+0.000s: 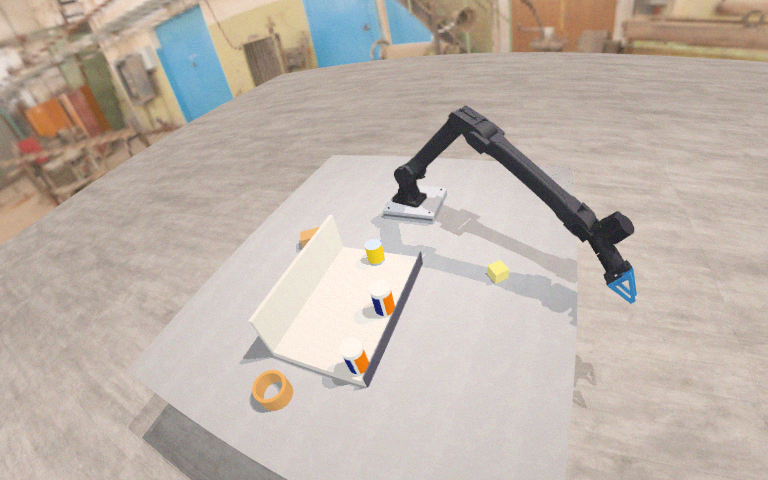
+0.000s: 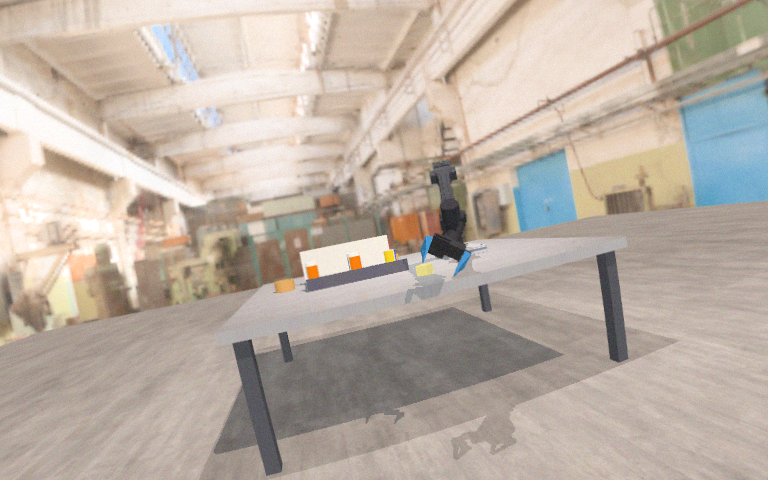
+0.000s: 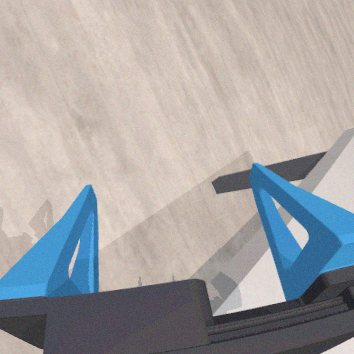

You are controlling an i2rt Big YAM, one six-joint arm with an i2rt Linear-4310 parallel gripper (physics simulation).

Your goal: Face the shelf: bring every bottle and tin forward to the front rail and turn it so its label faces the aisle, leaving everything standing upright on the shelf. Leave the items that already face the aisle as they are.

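Places are measured from the arm's base along level axes (x right, y back, z down), in centimetres.
Where they show: gripper, fingertip midpoint: (image 1: pixel 634 299) (image 2: pixel 438 268) (image 3: pixel 173 180); arm's base, link origin: (image 1: pixel 409 199).
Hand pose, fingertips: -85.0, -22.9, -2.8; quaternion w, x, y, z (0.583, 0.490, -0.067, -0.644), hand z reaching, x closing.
Each offset is from my fingertips to the centre of the thing, as dx, dy, dz. Level surfaces: height alone.
A cream shelf (image 1: pixel 317 316) with a dark front rail @(+59.8, -26.7, +4.6) (image 1: pixel 395 319) (image 2: pixel 356 276) holds three upright items. A yellow tin @(+77.9, -11.2, +0.6) (image 1: pixel 374 254) (image 2: pixel 389 256) stands at the end nearer the arm's base, set back from the rail. A white, navy and orange bottle @(+63.2, -27.7, -0.9) (image 1: pixel 382 303) (image 2: pixel 355 262) stands around the middle, close to the rail. A similar bottle @(+58.7, -46.4, -0.7) (image 1: pixel 355 361) (image 2: pixel 312 272) stands at the other end, by the rail. Both show orange towards the aisle; whether that is the label, I cannot tell. My gripper (image 1: pixel 632 300) (image 2: pixel 440 267) (image 3: pixel 173 180) is open and empty, raised well away from the shelf.
A yellow cube @(+39.8, +0.2, +4.9) (image 1: pixel 498 271) (image 2: pixel 424 270) lies on the table @(dz +6.8) (image 1: pixel 481 384) between shelf and gripper. An orange ring @(+74.9, -64.3, +4.3) (image 1: pixel 279 401) (image 2: pixel 284 285) lies beside the shelf's far end from the base. An orange block @(+108.7, -11.1, +4.3) (image 1: pixel 308 235) is partly hidden behind the back panel.
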